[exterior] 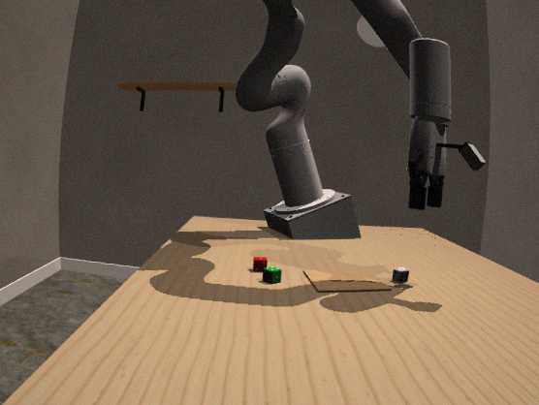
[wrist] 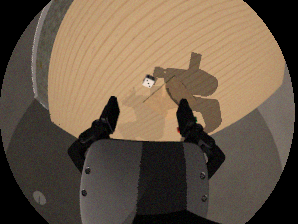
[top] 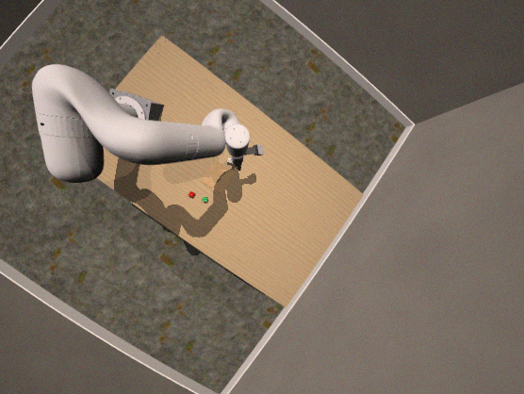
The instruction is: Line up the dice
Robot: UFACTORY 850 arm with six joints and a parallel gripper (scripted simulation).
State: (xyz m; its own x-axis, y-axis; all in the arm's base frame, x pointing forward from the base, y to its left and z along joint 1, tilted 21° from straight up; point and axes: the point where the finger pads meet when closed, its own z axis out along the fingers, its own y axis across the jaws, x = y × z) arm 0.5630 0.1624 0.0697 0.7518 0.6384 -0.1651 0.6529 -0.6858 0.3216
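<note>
Now: the red die 100 mm behind my hand, 300 mm to the right of it and 150 mm below it. Round my hand: white die (30 mm behind, 20 mm to the right, 150 mm below); green die (30 mm behind, 280 mm to the right, 150 mm below); tan mat (40 mm behind, 140 mm to the right, 160 mm below).
</note>
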